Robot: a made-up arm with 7 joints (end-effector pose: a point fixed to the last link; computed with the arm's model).
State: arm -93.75 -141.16 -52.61 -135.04 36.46 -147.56 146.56
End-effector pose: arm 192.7 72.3 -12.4 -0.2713 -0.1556 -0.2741 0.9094
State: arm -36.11 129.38 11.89 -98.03 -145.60 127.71 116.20
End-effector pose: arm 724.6 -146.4 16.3 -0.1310 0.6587 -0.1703 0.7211
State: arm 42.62 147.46 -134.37 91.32 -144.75 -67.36 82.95
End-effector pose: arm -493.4 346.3 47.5 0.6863 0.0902 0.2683 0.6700
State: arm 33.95 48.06 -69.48 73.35 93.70 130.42 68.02
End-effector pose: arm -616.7 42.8 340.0 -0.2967 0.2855 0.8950 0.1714
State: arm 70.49 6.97 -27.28 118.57 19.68 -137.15 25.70
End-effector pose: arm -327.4 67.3 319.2 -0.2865 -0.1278 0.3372 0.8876
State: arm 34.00 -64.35 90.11 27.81 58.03 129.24 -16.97
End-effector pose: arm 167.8 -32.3 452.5 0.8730 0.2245 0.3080 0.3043
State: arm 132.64 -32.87 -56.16 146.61 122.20 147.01 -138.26
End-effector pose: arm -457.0 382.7 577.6 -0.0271 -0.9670 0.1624 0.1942
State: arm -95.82 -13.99 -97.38 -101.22 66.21 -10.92 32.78
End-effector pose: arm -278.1 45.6 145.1 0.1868 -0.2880 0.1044 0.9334
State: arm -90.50 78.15 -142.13 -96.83 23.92 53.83 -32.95
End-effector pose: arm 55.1 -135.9 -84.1 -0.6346 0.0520 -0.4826 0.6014
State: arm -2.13 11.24 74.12 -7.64 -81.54 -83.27 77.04
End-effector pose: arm -388.8 -25.6 78.5 0.5055 0.2902 0.5295 0.6164
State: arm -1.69 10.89 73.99 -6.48 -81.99 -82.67 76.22
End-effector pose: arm -390.2 -35.1 75.9 0.4929 0.2893 0.5255 0.6302
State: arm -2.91 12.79 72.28 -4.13 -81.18 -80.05 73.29
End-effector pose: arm -387.8 -40.7 71.1 0.4839 0.2575 0.5020 0.6690
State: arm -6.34 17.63 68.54 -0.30 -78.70 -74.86 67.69
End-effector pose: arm -382.7 -38.0 65.0 0.4765 0.1895 0.4430 0.7354
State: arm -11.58 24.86 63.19 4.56 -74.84 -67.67 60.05
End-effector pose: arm -376.7 -23.0 61.7 0.4644 0.1040 0.3365 0.8126
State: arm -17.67 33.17 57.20 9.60 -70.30 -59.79 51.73
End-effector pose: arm -368.1 3.4 65.6 0.4430 0.0334 0.1905 0.8754
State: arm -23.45 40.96 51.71 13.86 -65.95 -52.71 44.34
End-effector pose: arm -354.4 32.5 76.4 0.4169 -0.0017 0.0397 0.9081
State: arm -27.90 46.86 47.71 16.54 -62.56 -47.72 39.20
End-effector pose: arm -338.5 54.5 89.3 0.3976 -0.0074 -0.0745 0.9145
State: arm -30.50 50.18 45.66 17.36 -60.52 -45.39 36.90
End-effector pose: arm -326.4 66.3 99.3 0.3951 -0.0039 -0.1315 0.9092
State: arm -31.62 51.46 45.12 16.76 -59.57 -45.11 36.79
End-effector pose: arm -319.4 71.3 105.6 0.4078 -0.0031 -0.1433 0.9018
